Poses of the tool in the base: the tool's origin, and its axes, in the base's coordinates. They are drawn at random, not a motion.
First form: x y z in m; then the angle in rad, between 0 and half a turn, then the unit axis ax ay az.
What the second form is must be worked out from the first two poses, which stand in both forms.
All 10 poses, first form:
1: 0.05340, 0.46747, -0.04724, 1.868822, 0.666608, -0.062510, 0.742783
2: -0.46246, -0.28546, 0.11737, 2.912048, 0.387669, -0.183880, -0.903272
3: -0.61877, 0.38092, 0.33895, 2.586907, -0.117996, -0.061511, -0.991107
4: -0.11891, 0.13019, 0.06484, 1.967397, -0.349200, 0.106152, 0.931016
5: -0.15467, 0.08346, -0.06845, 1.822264, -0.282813, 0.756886, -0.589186
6: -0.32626, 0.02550, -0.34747, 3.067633, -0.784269, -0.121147, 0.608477
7: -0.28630, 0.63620, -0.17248, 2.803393, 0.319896, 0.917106, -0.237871
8: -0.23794, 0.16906, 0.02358, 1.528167, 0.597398, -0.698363, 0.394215
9: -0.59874, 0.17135, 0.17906, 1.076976, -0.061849, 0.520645, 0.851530
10: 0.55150, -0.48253, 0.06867, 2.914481, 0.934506, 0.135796, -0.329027
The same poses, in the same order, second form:
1: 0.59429, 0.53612, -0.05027, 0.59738, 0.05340, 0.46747, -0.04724
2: 0.11452, 0.38512, -0.18267, -0.89733, -0.46246, -0.28546, 0.11737
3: 0.27380, -0.11349, -0.05916, -0.95323, -0.61877, 0.38092, 0.33895
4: 0.55395, -0.29073, 0.08838, 0.77512, -0.11891, 0.13019, 0.06484
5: 0.61285, -0.22348, 0.59809, -0.46557, -0.15467, 0.08346, -0.06845
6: 0.03697, -0.78373, -0.12106, 0.60806, -0.32626, 0.02550, -0.34747
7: 0.16830, 0.31533, 0.90403, -0.23448, -0.28630, 0.63620, -0.17248
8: 0.72202, 0.41332, -0.48318, 0.27275, -0.23794, 0.16906, 0.02358
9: 0.85849, -0.03172, 0.26701, 0.43670, -0.59874, 0.17135, 0.17906
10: 0.11331, 0.92849, 0.13492, -0.32691, 0.55150, -0.48253, 0.06867
